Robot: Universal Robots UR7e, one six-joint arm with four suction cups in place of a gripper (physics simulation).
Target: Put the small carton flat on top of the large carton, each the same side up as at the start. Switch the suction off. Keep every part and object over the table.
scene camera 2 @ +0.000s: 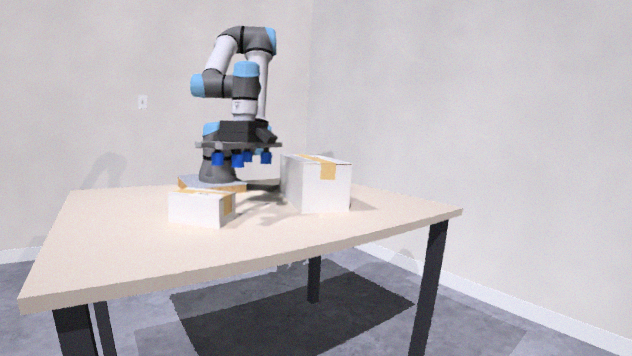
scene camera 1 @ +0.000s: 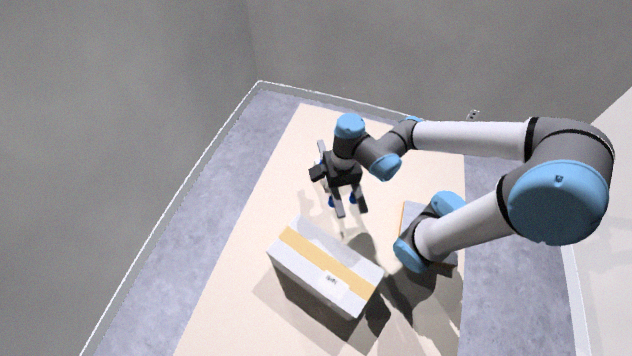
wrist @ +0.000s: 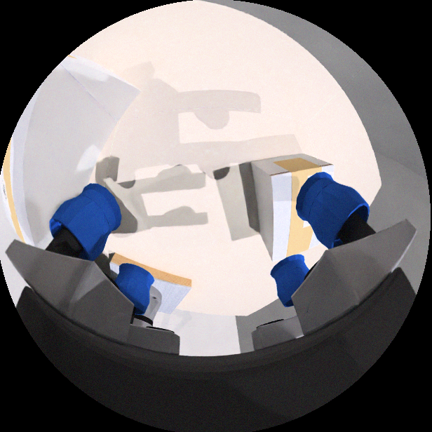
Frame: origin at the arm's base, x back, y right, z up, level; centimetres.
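Where they show: hand at its tool point: [scene camera 2: 242,164]; arm's base at its link origin: [scene camera 2: 217,179].
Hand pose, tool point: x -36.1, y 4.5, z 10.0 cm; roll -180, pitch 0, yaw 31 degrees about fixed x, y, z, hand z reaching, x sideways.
Observation:
Things, the pixels of their centre, and the offset from my tool point. Level surfaces: height alone.
- small carton at the middle of its body: [scene camera 2: 202,206] dz -10.5, dx -3.8, dy +13.2 cm
- table at its surface level: dz -14.2 cm
- large carton at the middle of its body: [scene camera 1: 323,268] [scene camera 2: 311,179] dz -6.6, dx +3.9, dy -27.5 cm
The small carton [scene camera 2: 197,209] [wrist: 287,200], white with orange tape, stands flat on the table [scene camera 1: 225,280] [scene camera 2: 125,250] [wrist: 225,45]. In scene camera 1 it is hidden behind the gripper. The large carton [scene camera 1: 325,265] [scene camera 2: 325,192] [wrist: 65,120], white with a tape strip along its top, stands flat apart from it. My gripper [scene camera 1: 340,181] [scene camera 2: 242,159] [wrist: 211,250] has its suction off, with nothing on its four blue cups. The cups point down, higher than the small carton's top; in the wrist view the carton shows by the right-hand cups. In scene camera 2 they hang between the cartons.
The arm's base plate [scene camera 1: 410,212] [scene camera 2: 215,183] [wrist: 172,296], grey with orange edges, lies at the table's edge. The arm's forearm and elbow reach over the table between base and gripper. The large carton's top is a little higher than the cups in scene camera 2.

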